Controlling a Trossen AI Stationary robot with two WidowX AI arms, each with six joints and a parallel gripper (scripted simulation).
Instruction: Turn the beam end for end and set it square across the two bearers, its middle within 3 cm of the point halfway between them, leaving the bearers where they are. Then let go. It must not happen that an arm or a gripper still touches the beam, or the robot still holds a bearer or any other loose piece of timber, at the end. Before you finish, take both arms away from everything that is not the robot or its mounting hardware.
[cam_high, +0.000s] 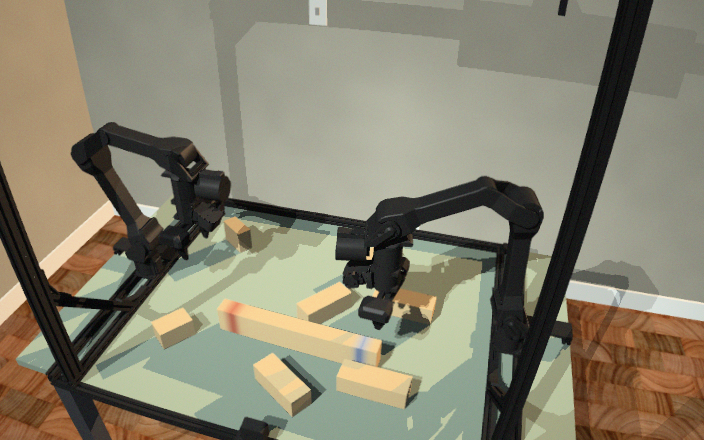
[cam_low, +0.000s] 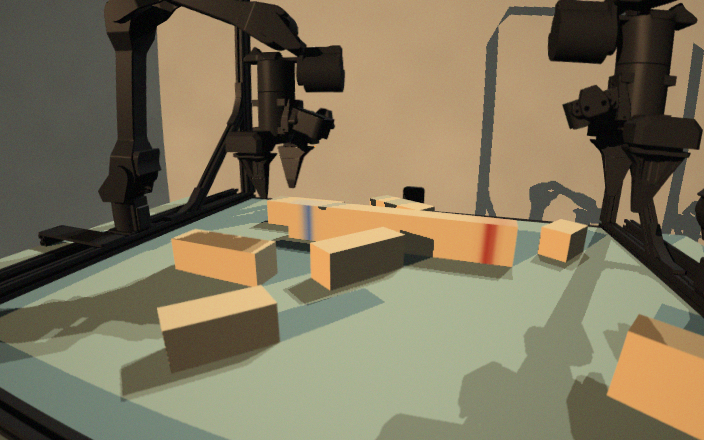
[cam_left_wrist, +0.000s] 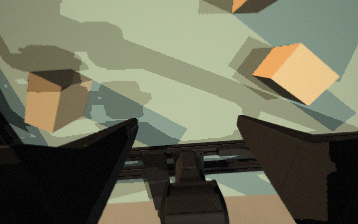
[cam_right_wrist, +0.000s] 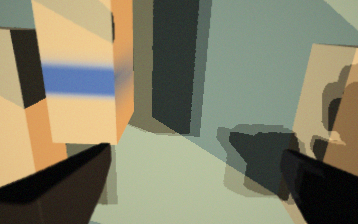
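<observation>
Right now the beam is 180 mm to the left of my right hand, 90 mm below it and 50 mm behind it.
</observation>
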